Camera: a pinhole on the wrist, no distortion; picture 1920 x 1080 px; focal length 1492.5 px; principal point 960.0 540.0 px. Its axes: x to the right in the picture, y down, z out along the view. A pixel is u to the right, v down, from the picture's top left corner.
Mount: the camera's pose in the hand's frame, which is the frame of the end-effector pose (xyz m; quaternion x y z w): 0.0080 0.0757 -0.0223 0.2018 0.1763 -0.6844 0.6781
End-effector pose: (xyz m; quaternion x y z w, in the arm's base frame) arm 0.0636 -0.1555 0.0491 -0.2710 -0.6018 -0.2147 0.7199
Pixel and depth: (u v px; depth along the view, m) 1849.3 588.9 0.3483
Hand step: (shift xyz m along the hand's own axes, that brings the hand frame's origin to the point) 0.0067 -0.2817 0.1694
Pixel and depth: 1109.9 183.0 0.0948
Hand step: -0.0182 0.0191 0.0532
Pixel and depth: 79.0 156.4 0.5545
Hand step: -0.1554 0.0732 0.6166
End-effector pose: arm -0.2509 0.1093 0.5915 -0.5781 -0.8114 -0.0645 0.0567
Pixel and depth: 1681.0 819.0 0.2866
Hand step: 0.0510 -0.1915 0.1535
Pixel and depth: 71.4 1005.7 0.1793
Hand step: 0.0571 0.0738 0.1881
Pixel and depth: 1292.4 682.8 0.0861
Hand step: 0.0131 0.0148 0.0418
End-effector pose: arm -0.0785 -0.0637 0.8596 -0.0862 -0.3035 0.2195 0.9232
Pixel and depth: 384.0 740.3 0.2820
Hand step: 0.0352 0.0231 0.2765
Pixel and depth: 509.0 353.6 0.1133
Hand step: -0.0104 0.0470 0.0919
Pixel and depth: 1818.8 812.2 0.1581
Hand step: 0.0310 -0.0842 0.0672
